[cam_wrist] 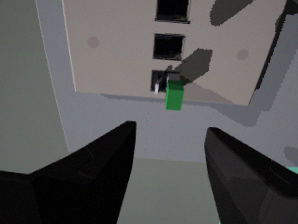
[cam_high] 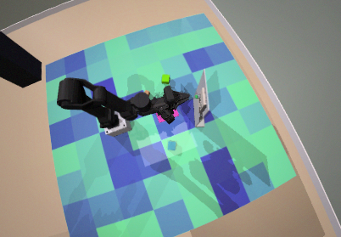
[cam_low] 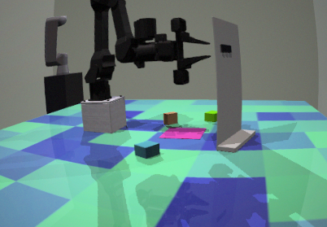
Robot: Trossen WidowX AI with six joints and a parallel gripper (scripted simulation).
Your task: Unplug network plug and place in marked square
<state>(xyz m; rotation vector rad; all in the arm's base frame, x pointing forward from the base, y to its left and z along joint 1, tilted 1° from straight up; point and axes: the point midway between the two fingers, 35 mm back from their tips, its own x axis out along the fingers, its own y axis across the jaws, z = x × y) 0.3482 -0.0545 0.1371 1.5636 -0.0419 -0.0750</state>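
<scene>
My gripper tip is now 40 mm short of the network plug and 10 mm to the left of it. From my gripper tip the other things lie so: grey upright panel 100 mm below, 60 mm ahead, 30 mm to the right; magenta marked square 240 mm below, 100 mm behind, 50 mm to the left.
</scene>
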